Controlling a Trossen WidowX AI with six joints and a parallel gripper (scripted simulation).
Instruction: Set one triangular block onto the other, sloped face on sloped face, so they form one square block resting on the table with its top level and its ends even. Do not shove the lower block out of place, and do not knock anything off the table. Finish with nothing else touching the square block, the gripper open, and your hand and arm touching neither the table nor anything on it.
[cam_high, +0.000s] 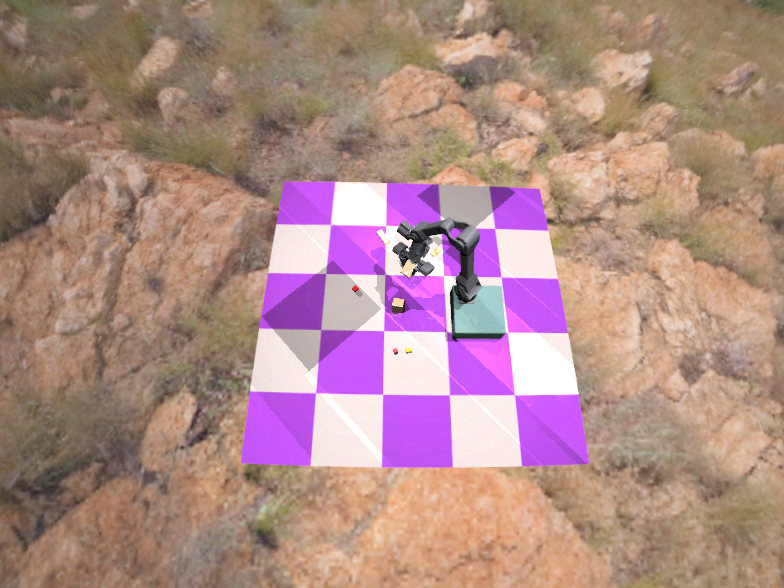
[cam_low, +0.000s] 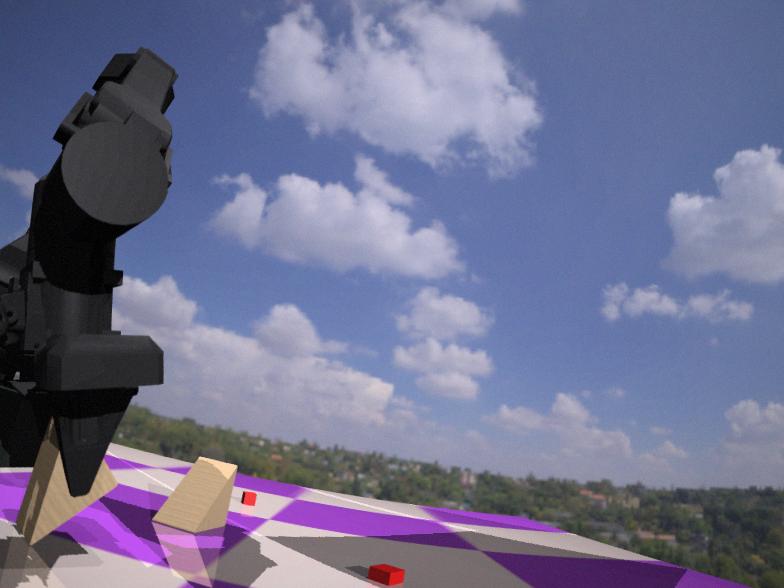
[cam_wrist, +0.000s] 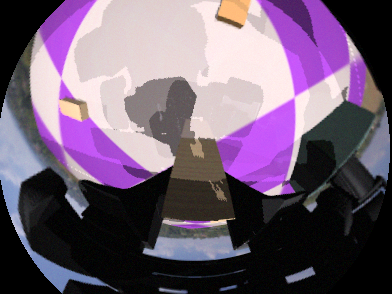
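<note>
Right now the square block is 1 cm above my gripper tip. Round my gripper tip: red cube: 34 cm to the left, 5 cm ahead, 3 cm below; yellow piece: 34 cm to the left, 3 cm below; tan piece: 19 cm to the right, 11 cm ahead, 3 cm below.
</note>
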